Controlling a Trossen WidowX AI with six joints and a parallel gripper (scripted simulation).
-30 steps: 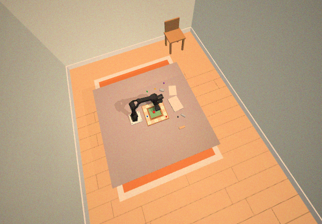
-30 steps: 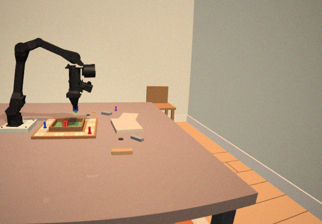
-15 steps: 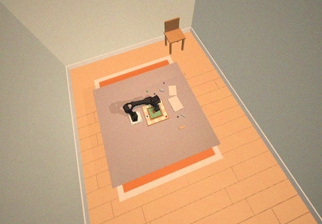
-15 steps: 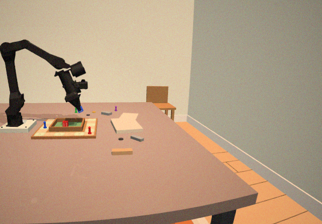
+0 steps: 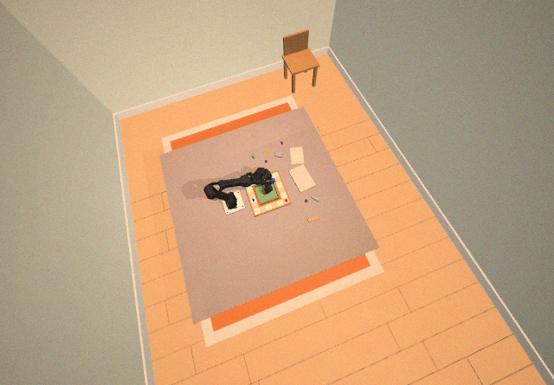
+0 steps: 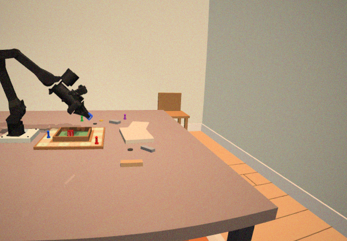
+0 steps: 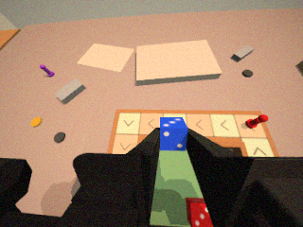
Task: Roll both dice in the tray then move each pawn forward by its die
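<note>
Now: the red pawn 150 mm to the right of my gripper tip, 70 mm below it and 60 mm ahead of it. The rest, counted from my gripper tip: green pawn (270 mm to the left, 120 mm behind, 80 mm below); then green tray (90 mm below, 70 mm behind, 50 mm to the right); then blue pawn (170 mm behind, 90 mm to the right, 70 mm below).
</note>
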